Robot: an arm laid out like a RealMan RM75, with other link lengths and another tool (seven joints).
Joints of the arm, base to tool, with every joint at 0 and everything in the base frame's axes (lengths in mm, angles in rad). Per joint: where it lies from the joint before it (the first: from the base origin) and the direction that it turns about. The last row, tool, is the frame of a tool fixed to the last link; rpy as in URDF.
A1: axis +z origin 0 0 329.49
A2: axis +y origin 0 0 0
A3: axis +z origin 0 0 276.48
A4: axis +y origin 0 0 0
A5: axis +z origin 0 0 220.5
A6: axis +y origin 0 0 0
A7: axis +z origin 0 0 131.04
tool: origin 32 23 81 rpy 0 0.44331 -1.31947
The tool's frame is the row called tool.
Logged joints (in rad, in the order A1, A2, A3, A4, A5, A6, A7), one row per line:
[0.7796, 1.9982, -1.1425, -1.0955, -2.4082, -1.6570, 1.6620]
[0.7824, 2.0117, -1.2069, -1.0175, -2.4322, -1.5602, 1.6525]
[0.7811, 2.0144, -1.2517, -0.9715, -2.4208, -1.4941, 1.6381]
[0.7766, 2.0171, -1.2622, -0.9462, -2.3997, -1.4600, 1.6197]
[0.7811, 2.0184, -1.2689, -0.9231, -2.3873, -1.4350, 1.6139]
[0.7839, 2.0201, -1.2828, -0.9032, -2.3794, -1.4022, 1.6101]
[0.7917, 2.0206, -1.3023, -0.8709, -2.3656, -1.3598, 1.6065]
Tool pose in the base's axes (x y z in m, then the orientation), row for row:
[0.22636, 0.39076, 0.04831, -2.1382, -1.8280, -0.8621]
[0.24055, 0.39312, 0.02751, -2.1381, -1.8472, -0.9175]
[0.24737, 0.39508, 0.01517, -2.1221, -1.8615, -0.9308]
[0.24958, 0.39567, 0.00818, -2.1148, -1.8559, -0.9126]
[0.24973, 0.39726, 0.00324, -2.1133, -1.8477, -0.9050]
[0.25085, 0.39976, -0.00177, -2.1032, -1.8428, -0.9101]
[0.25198, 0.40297, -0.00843, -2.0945, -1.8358, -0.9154]
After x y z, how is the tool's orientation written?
As a rotation vector, in radians.
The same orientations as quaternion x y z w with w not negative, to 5 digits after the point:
[-0.72312, -0.61821, -0.29155, 0.09952]
[-0.71709, -0.61953, -0.30772, 0.08531]
[-0.71139, -0.62403, -0.31203, 0.08452]
[-0.71194, -0.62478, -0.30722, 0.09168]
[-0.71321, -0.62357, -0.30542, 0.09594]
[-0.71160, -0.62350, -0.30793, 0.10028]
[-0.71049, -0.62274, -0.31052, 0.10474]

